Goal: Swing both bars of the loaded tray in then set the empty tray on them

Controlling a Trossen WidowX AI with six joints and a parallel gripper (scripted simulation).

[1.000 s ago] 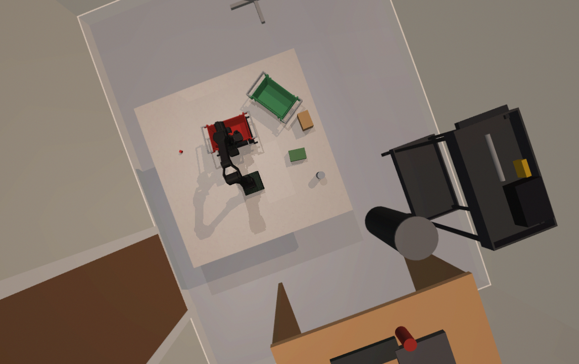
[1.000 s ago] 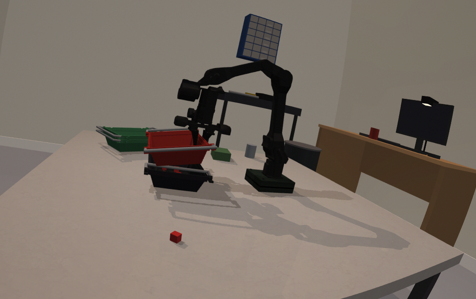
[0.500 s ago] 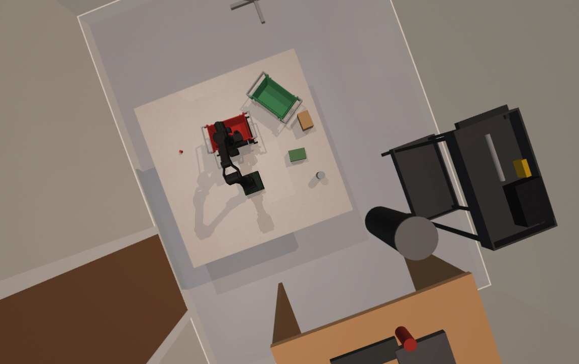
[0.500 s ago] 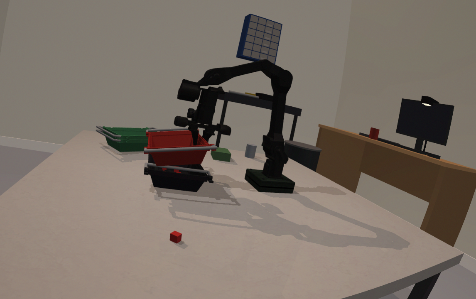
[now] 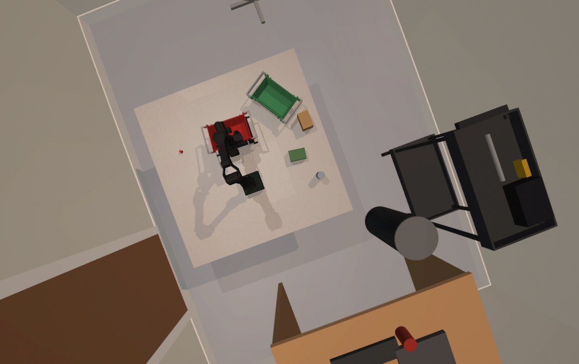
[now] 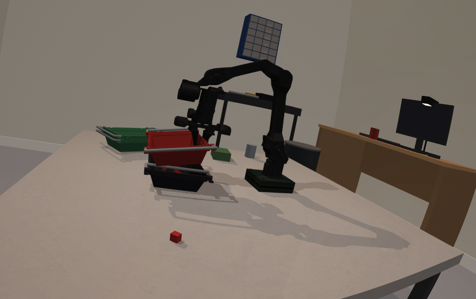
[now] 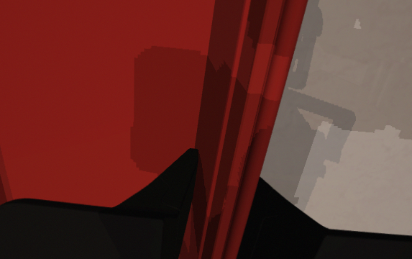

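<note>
Now: the red tray 80 mm ahead of my gripper tip and 20 mm above it. From my gripper tip the other things lie so: tan box 540 mm to the right, 70 mm below; green box 390 mm to the right, 220 mm behind, 80 mm below; grey cylinder 500 mm to the right, 420 mm behind, 70 mm below.
</note>
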